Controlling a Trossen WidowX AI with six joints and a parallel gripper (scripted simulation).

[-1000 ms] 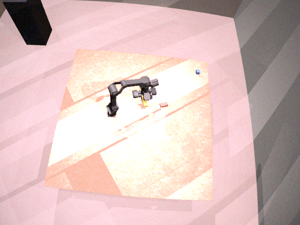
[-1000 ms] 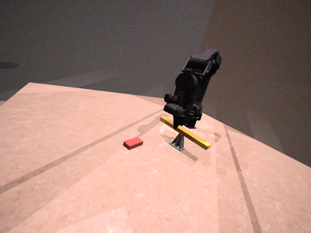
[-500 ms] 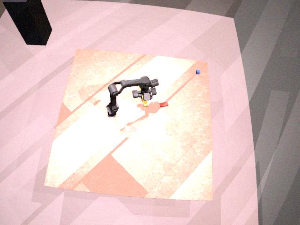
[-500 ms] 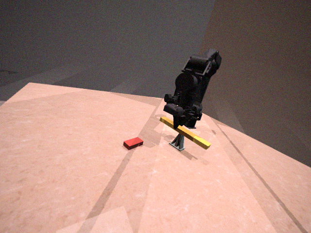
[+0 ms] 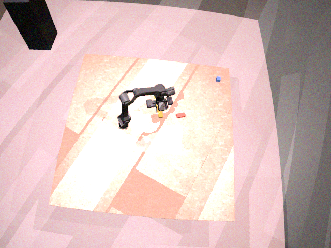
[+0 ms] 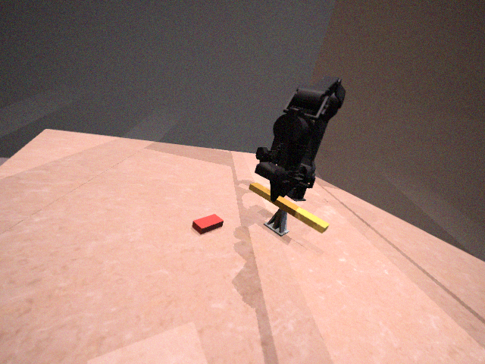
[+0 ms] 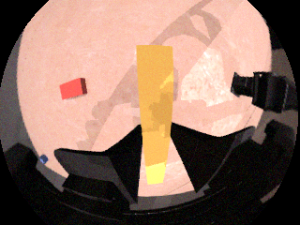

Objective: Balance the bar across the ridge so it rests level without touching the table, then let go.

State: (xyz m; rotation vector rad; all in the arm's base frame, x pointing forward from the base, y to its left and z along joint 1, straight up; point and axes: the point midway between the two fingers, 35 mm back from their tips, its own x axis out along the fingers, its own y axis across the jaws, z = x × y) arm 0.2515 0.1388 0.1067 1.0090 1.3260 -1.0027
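The yellow bar lies 10 mm behind my gripper tip and 30 mm to the left of it. The rest, counted from my gripper tip: blue cube: 490 mm ahead, 360 mm to the left, 60 mm below; then red block: 180 mm ahead, 20 mm to the right, 60 mm below.
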